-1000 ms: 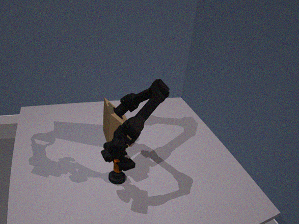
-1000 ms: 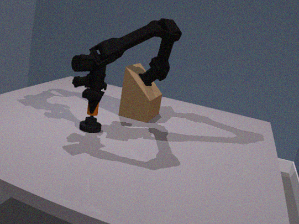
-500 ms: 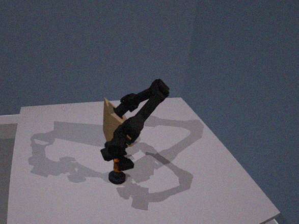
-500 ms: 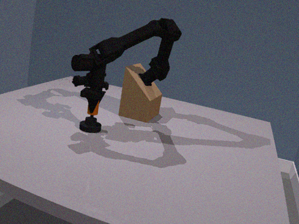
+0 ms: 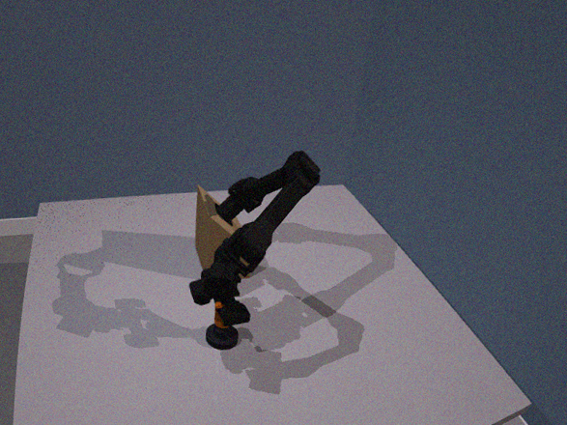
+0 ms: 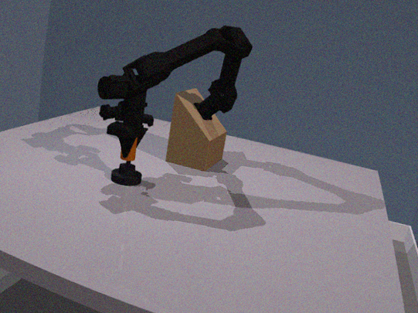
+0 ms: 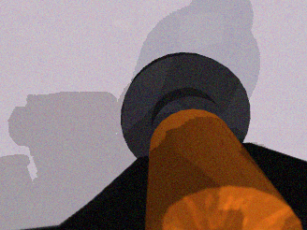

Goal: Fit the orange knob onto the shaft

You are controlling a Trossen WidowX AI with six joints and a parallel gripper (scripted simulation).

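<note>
Right now the orange knob is 2 cm above my gripper tip. Round my gripper tip: dark round pedestal (4 cm below).
</note>
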